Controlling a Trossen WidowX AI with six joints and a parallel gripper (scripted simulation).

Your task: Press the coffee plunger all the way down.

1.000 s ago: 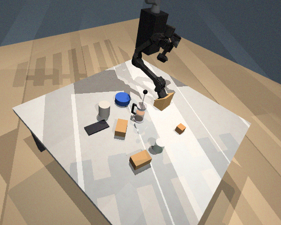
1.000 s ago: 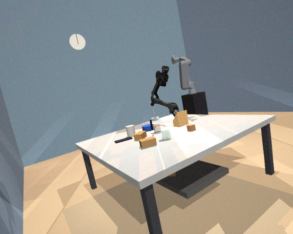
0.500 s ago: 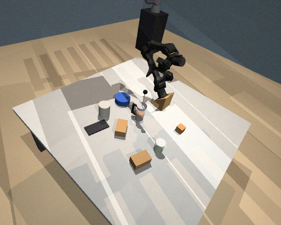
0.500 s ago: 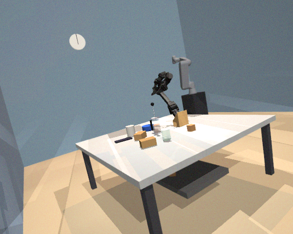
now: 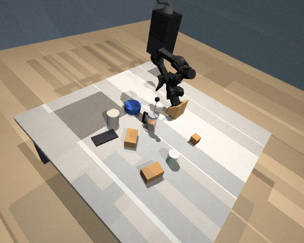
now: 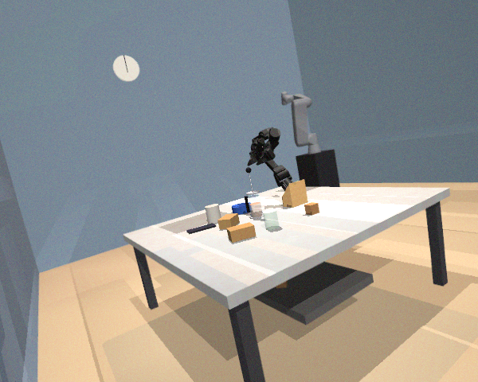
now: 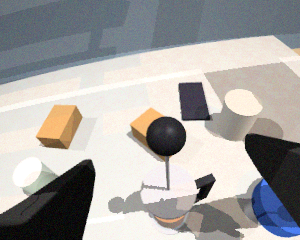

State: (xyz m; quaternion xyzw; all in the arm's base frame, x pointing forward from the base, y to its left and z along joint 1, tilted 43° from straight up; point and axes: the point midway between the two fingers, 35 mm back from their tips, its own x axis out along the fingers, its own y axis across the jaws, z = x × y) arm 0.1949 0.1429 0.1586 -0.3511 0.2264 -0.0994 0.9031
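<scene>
Now: the coffee press 150 mm below my gripper tip, 30 mm ahead of it and 20 mm to the right of it. The rest, counted from my gripper tip: pale cylinder (240 mm below, 200 mm to the right, 190 mm ahead); dark flat slab (310 mm ahead, 280 mm below, 130 mm to the right); blue disc (260 mm below, 220 mm to the right, 10 mm behind).
</scene>
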